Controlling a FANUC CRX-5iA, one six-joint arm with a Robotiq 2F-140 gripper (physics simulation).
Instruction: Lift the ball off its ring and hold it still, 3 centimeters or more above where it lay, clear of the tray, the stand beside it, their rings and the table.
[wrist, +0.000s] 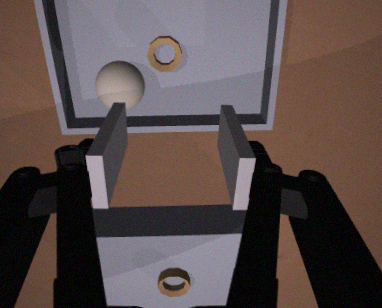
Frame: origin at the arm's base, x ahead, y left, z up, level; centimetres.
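Seen in the pictures: gripper, fingertip midpoint: (173, 124).
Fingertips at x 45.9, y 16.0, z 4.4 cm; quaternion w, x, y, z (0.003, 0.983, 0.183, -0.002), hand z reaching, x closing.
A point is followed by its place in that frame.
A cream ball (120, 84) {z -0.3, x 41.5, y 15.7 cm} lies in the grey tray (170, 129) {z -1.8, x 46.8, y 12.9 cm}, near its lower left corner in the view, off its ring. A tan ring (151, 54) {z -3.3, x 42.9, y 18.1 cm} stands on the tray floor to the right of the ball and a little farther up. My gripper (173, 124) {z 4.4, x 45.9, y 16.0 cm} is open with nothing between its fingers. The left fingertip overlaps the lower edge of the ball in the view; the gap between the fingers lies over the tray's near wall and the table. Whether the fingertip touches the ball cannot be told.
A grey stand (210, 265) {z 0.3, x 56.4, y 0.3 cm} with a second tan ring (174, 294) {z 1.3, x 54.1, y -4.5 cm} shows below, between the gripper's linkages, across a strip of brown table (170, 170) {z -4.6, x 48.9, y 7.2 cm} from the tray. The tray's walls rise around the ball. Brown table also shows on both sides of the tray.
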